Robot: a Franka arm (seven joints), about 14 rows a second.
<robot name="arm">
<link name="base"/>
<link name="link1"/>
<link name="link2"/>
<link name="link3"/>
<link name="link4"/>
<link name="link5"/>
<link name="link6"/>
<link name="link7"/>
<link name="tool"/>
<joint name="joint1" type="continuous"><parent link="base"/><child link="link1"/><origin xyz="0 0 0.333" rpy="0 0 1.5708"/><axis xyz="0 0 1"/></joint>
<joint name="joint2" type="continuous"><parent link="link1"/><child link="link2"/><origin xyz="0 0 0" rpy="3.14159 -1.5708 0"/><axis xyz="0 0 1"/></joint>
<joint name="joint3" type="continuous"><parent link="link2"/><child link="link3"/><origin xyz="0.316 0 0" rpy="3.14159 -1.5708 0"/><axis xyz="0 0 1"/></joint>
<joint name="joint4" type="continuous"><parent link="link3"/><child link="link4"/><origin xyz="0 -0.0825 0" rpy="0 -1.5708 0"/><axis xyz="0 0 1"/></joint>
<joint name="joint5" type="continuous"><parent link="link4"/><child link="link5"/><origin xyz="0.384 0.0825 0" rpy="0 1.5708 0"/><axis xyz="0 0 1"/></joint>
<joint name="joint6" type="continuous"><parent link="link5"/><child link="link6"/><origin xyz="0 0 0" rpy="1.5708 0 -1.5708"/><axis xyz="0 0 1"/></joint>
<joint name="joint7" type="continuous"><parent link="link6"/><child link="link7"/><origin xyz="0.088 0 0" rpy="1.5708 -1.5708 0"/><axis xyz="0 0 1"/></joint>
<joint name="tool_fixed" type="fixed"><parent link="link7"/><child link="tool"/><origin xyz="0 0 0.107" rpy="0 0 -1.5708"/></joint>
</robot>
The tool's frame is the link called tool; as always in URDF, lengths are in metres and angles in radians. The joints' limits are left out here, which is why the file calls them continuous.
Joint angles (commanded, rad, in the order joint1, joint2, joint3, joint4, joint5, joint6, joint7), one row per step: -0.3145 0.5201 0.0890 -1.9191 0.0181 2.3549 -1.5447; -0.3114 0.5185 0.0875 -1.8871 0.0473 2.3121 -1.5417; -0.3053 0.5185 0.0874 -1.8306 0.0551 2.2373 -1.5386; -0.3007 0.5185 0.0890 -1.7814 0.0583 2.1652 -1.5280; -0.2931 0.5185 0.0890 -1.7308 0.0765 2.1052 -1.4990; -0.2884 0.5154 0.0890 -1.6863 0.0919 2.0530 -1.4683; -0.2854 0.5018 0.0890 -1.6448 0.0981 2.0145 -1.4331; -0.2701 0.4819 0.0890 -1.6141 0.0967 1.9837 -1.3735
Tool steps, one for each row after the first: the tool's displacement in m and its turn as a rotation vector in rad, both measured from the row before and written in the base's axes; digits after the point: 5 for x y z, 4 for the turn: 0.00656 -0.00025 0.01023 0.0211 0.0056 -0.0217; 0.01087 0.00129 0.01702 0.0119 0.0163 0.0008; 0.00794 0.00218 0.01494 0.0098 0.0220 -0.0027; 0.00924 0.00356 0.01695 0.0150 0.0095 -0.0292; 0.00737 0.00222 0.01739 0.0118 0.0059 -0.0310; 0.00725 0.00060 0.02432 -0.0012 -0.0122 -0.0322; 0.00591 0.00901 0.02460 -0.0105 -0.0104 -0.0401
